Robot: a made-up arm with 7 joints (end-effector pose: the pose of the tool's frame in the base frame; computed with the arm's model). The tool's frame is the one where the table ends.
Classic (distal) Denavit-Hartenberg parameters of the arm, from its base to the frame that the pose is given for. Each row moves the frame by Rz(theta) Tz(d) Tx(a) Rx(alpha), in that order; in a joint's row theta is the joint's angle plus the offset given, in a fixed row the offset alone. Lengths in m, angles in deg.
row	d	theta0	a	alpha
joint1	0.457	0	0	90
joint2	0.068	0	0	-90
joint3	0.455	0	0.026	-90
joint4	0.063	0	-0.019	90
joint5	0.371	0	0	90
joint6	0.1	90	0.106	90
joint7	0.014	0	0	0
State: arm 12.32 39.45 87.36 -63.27 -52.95 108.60 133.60
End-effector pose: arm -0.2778 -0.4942 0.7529 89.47 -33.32 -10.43
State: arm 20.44 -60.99 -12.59 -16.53 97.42 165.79 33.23
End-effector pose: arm 0.6369 0.1959 0.7828 -39.30 69.44 -101.20
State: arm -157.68 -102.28 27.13 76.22 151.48 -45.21 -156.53
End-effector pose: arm -0.3711 -0.4791 0.0329 -34.99 -16.49 82.61
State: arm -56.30 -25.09 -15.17 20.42 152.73 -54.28 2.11
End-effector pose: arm 0.3624 -0.3830 1.1742 -118.00 -59.28 30.01
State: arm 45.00 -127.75 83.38 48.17 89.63 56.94 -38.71
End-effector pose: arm 0.1198 0.5936 -0.0167 -83.53 74.18 4.53
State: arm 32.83 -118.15 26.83 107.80 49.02 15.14 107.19
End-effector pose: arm -0.0420 0.1280 -0.0394 49.63 -28.61 -90.19
